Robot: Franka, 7 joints.
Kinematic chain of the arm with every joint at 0, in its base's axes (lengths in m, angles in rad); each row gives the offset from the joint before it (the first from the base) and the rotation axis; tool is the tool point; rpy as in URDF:
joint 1: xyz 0 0 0.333 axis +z
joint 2: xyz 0 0 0 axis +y
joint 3: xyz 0 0 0.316 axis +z
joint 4: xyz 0.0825 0 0 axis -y
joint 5: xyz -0.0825 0 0.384 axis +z
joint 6: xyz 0 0 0 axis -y
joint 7: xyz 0.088 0 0 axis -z
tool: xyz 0 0 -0.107 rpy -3.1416 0 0
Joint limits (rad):
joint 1: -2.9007..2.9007
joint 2: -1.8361..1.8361
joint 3: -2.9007..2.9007
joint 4: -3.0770..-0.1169
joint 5: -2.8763..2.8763
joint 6: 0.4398..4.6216
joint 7: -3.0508..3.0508
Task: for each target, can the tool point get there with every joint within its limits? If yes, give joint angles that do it. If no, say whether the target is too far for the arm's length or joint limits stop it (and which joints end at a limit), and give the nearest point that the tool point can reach.
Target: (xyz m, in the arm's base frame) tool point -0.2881 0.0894 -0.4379
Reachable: no: joint limits stop it (at a limit: joint 2) | nearest point -0.2859 0.0887 -0.3605 | short by 0.077 m
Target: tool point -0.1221 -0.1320 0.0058
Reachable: yes | joints -0.2775 1.3818 -0.3803 -2.8430 0.8241 2.8080 -1.4472
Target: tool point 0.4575 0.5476 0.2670
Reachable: yes | joints 1.2092 1.0283 -0.7986 -1.1293 1.3069 1.2160 1.5841
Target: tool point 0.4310 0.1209 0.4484
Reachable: yes | joints 1.6996 -1.5153 -1.2712 -2.5624 0.5640 2.6883 -1.0323
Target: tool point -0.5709 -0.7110 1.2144
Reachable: no: too far | nearest point -0.3862 -0.4810 0.9292 | short by 0.410 m
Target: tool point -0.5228 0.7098 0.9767
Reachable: no: too far | nearest point -0.4109 0.5579 0.8389 | short by 0.234 m
